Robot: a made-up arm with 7 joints.
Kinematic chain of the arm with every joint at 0, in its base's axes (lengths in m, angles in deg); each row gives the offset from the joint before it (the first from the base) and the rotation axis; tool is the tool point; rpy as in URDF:
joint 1: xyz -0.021 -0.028 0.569 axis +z
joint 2: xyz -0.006 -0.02 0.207 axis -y
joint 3: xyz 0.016 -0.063 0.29 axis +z
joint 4: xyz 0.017 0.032 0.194 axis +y
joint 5: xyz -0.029 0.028 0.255 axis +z
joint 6: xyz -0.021 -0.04 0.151 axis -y
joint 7: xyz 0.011 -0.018 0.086 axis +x
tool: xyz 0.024 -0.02 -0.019 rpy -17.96 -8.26 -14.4
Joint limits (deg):
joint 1: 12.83..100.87
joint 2: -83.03..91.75
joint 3: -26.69..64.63
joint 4: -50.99..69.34
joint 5: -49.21..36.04
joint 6: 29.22..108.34
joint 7: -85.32..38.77
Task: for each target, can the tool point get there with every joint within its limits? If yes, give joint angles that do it. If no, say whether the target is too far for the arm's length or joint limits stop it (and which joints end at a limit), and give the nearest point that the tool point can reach.
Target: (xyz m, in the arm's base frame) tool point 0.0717 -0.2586 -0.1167
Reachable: no: joint limits stop it (at a limit: joint 1, joint 2, joint 4, joint 7) | nearest point 0.1591 -0.6174 0.3338 | short by 0.583 m
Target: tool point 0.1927 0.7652 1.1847
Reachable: yes | joints 92.36 -67.91 54.95 -9.17 -5.68 98.37 -26.55
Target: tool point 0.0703 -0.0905 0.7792
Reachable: no: joint limits stop it (at a limit: joint 1, joint 4, joint 6, joint 7) | nearest point 0.1601 -0.7306 0.8077 | short by 0.647 m
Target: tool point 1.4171 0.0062 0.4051
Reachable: no: too far | nearest point 0.9503 0.0092 0.5944 | short by 0.504 m
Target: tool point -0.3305 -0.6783 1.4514
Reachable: yes | joints 55.17 45.64 53.14 5.13 -21.64 43.46 -20.38
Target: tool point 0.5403 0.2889 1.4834
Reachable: yes | joints 44.56 -45.00 36.87 -9.15 17.17 48.58 9.40
